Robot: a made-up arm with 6 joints.
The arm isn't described. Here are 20 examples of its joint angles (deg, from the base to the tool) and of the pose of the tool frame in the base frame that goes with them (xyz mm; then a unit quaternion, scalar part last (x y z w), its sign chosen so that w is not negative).
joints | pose
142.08 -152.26 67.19 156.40 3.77 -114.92 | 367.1 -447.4 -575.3 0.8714 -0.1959 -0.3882 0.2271
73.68 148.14 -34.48 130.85 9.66 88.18 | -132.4 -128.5 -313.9 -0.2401 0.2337 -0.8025 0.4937
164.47 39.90 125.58 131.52 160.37 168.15 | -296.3 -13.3 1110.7 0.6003 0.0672 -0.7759 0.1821
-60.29 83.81 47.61 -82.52 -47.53 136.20 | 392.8 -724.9 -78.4 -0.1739 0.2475 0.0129 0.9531
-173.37 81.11 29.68 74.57 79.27 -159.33 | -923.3 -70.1 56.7 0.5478 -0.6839 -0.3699 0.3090
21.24 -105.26 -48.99 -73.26 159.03 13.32 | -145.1 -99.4 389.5 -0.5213 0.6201 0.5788 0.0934
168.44 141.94 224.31 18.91 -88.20 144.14 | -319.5 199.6 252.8 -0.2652 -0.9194 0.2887 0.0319
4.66 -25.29 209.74 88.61 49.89 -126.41 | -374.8 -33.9 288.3 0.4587 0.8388 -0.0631 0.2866
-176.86 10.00 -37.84 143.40 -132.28 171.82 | -449.3 -136.4 502.7 0.6572 0.0679 0.7084 0.2484
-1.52 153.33 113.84 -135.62 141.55 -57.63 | 531.2 85.3 -612.2 0.0978 -0.7049 -0.6725 0.2033
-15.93 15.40 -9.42 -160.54 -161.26 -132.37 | 546.7 -19.8 537.0 -0.2636 -0.8774 -0.2600 0.3051
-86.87 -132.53 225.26 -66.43 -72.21 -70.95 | -53.5 -39.2 -278.6 0.9548 -0.0855 -0.2214 0.1790
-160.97 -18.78 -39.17 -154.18 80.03 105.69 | -167.4 -190.1 544.6 -0.5593 0.1316 0.6952 0.4319
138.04 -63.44 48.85 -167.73 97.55 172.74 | 379.8 -524.2 906.4 0.1571 0.0360 0.8832 0.4404
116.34 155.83 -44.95 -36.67 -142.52 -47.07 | 172.1 -96.4 -28.0 0.1203 0.0702 0.9279 0.3459
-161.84 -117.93 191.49 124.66 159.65 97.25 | 132.5 -39.7 -292.1 -0.8882 -0.0918 -0.3026 0.3333
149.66 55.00 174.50 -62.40 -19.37 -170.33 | -258.6 226.0 1000.7 0.2659 -0.6549 -0.0514 0.7056
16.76 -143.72 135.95 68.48 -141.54 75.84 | -102.6 -84.1 -623.5 0.3128 -0.7475 -0.1685 0.5612
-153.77 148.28 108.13 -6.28 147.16 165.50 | -617.0 -150.0 -529.2 0.1796 -0.5635 0.2519 0.7660
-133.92 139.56 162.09 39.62 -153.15 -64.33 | -586.3 -454.5 71.9 -0.5776 -0.0301 0.6027 0.5497
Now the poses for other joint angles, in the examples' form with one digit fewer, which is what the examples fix.
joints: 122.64 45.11 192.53 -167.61 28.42 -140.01
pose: -130 -49 890 0.589 -0.523 0.226 0.573
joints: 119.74 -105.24 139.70 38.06 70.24 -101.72
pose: 413 -502 -348 -0.070 0.835 0.430 0.335
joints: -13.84 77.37 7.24 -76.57 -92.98 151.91
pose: 536 -165 -108 0.044 0.065 0.703 0.707
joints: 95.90 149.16 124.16 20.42 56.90 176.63
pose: 57 716 -379 -0.544 -0.788 -0.257 0.127
